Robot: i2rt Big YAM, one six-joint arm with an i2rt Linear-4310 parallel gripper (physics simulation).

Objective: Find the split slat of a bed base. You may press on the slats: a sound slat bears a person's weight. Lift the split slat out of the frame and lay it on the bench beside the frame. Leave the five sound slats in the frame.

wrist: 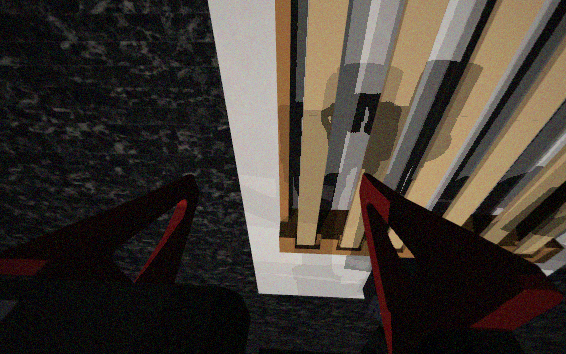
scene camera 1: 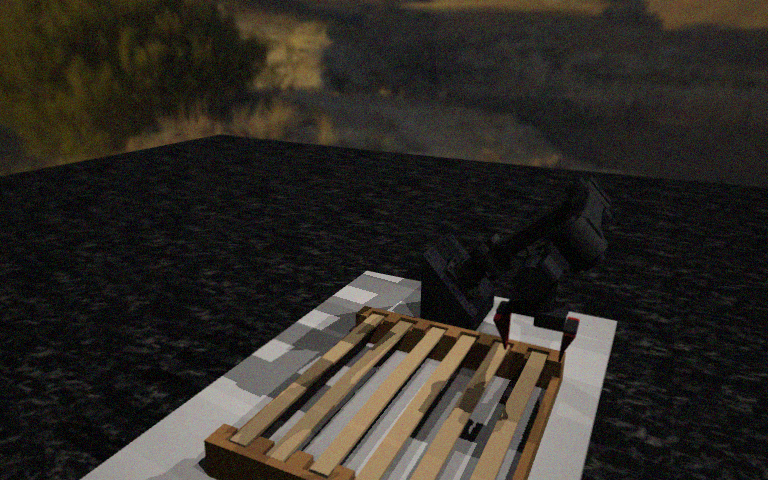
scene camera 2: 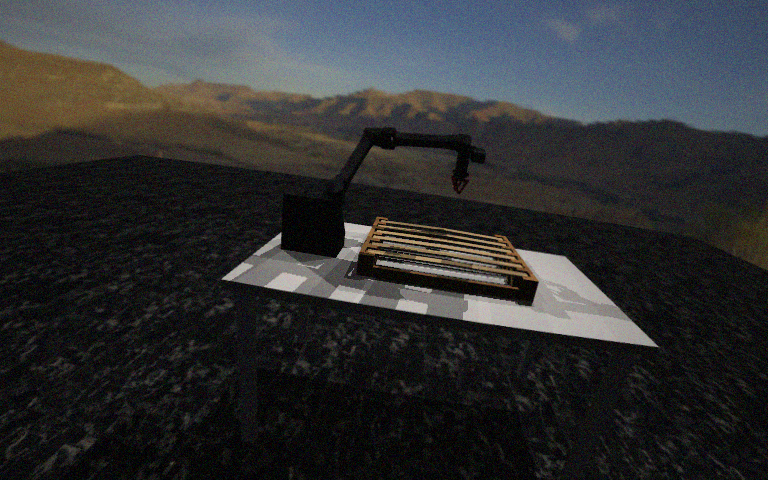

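Note:
The bed-base frame [scene camera 1: 249, 455] [scene camera 2: 523, 293] [wrist: 284, 175] lies on the pale bench [scene camera 1: 580, 384] [scene camera 2: 600, 319] [wrist: 250, 100]. Several tan slats run along it, seated in notches at the ends that show. The outer slat [scene camera 1: 530, 376] [wrist: 322, 60] is at the right in scene camera 1 and at the left in the wrist view. Faint short marks cross some slats in the wrist view; I cannot tell which slat is split. My gripper [scene camera 1: 534, 352] [scene camera 2: 460, 191] [wrist: 276, 182] is open and empty, pointing down, well above the frame. No slat touches its fingers.
The black arm base [scene camera 1: 450, 291] [scene camera 2: 312, 223] stands on the bench beyond one end of the frame. Patchy grey and white shading covers the bench top. The arm's shadow falls across several slats. The bench's long edge is close to the frame's outer side rail in the wrist view.

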